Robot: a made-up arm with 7 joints. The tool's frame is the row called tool.
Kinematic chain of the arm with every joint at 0, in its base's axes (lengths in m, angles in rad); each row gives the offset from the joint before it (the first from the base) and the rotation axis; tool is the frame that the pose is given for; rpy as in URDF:
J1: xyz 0 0 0.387 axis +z
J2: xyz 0 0 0 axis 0 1 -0.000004
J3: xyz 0 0 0.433 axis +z
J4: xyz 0.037 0 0 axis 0 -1 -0.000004
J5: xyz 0.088 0 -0.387 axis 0 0.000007 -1
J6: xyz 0 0 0 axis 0 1 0.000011
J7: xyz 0.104 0 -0.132 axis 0 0.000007 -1
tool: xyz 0 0 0 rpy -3.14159 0 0
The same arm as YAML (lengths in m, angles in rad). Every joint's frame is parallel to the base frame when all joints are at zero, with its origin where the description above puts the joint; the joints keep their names.
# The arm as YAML. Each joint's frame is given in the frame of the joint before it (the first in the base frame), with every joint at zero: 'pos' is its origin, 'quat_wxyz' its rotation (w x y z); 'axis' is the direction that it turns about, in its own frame. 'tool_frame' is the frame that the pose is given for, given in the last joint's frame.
length_unit: m
angle_unit: rad
joints:
  - joint: J1
    pos: [0.0, 0.0, 0.387]
    quat_wxyz: [1.0, 0.0, 0.0, 0.0]
    axis: "+z"
  - joint: J2
    pos: [0.0, 0.0, 0.0]
    quat_wxyz: [1.0, 0.0, 0.0, 0.0]
    axis: "+y"
  - joint: J3
    pos: [0.0, 0.0, 0.433]
    quat_wxyz: [1.0, 0.0, 0.0, 0.0]
    axis: "+z"
  - joint: J4
    pos: [0.037, 0.0, 0.0]
    quat_wxyz: [1.0, 0.0, 0.0, 0.0]
    axis: "-y"
  - joint: J5
    pos: [0.088, 0.0, -0.387]
    quat_wxyz: [1.0, 0.0, 0.0, 0.0]
    axis: "-z"
  - joint: J6
    pos: [0.0, 0.0, 0.0]
    quat_wxyz: [1.0, 0.0, 0.0, 0.0]
    axis: "+y"
  - joint: J7
    pos: [0.104, 0.0, -0.132]
    quat_wxyz: [1.0, 0.0, 0.0, 0.0]
    axis: "-z"
tool_frame:
  pos: [0.0, 0.0, 0.0]
  quat_wxyz: [0.000001, -1.000004, 0.0, 0.0]

